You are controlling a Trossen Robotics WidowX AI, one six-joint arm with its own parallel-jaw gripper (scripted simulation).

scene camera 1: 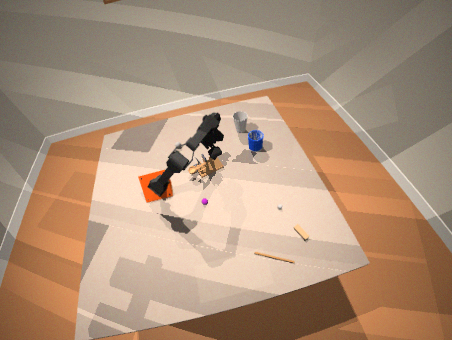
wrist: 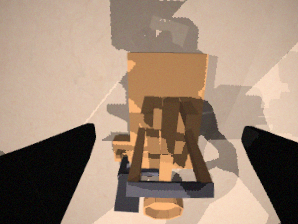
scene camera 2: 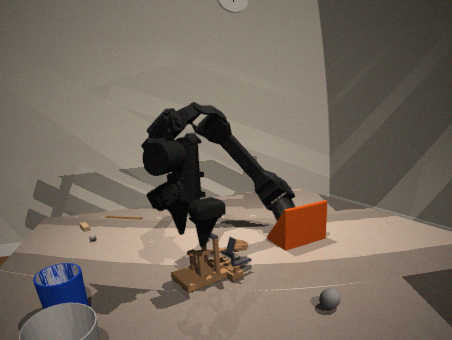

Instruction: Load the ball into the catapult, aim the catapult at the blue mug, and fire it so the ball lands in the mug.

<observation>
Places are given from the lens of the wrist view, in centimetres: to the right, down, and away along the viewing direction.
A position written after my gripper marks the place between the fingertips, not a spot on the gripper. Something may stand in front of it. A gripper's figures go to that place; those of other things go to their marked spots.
my gripper [wrist: 169, 132]: 1, 1, 10
wooden catapult [wrist: 166, 89]: 2, -2, 18
</observation>
